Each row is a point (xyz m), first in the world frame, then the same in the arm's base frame.
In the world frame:
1: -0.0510 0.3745 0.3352
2: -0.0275 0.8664 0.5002
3: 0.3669 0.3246 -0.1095
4: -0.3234 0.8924 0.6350
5: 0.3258 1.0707 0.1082
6: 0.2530 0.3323 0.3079
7: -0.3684 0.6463 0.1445
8: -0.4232 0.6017 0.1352
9: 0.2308 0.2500 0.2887
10: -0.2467 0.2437 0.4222
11: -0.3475 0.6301 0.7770
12: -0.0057 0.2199 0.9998
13: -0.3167 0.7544 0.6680
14: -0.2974 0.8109 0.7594
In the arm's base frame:
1: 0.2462 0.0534 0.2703
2: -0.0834 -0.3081 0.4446
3: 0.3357 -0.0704 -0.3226
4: -0.0163 -0.2933 0.7635
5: -0.0967 -0.6393 -0.0141
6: 0.1053 0.1019 0.0006
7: 0.4550 -0.2987 0.4789
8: 0.5116 -0.2674 0.5088
9: 0.1652 0.1648 -0.0091
10: 0.3523 0.1939 0.4492
11: 0.0044 0.0021 0.8064
12: -0.1849 0.4936 0.5669
13: 0.0126 -0.1552 0.7474
14: -0.0859 -0.1628 0.7939

